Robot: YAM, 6 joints.
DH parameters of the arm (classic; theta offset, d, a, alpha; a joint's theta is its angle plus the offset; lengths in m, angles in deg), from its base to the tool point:
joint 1: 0 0.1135 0.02 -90
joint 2: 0 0 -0.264 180
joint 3: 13.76 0 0.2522 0
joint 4: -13.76 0 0.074 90
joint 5: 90 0 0 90
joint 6: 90 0.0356 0 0
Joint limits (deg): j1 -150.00..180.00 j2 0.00..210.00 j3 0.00..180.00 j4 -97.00..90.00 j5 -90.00..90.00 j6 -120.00..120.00
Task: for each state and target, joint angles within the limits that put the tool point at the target. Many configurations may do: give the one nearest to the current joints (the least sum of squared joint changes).
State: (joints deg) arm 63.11 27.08 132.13 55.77 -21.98 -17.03
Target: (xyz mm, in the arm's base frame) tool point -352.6 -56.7 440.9
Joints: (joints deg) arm 12.23 4.89 86.76 66.91 -32.79 -17.03
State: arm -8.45 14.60 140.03 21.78 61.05 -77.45
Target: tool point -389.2 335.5 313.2
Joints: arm -44.59 0.00 127.37 22.84 74.75 -77.45
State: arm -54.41 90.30 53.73 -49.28 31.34 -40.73
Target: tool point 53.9 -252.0 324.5
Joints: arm -73.43 73.50 68.83 -47.85 34.55 -40.73
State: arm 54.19 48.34 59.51 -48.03 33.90 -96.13
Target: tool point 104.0 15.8 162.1
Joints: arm 21.32 48.99 23.82 -59.93 40.43 -96.13
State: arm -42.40 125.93 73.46 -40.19 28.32 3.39
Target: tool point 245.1 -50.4 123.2
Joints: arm -8.27 102.46 53.14 -58.37 24.28 3.39
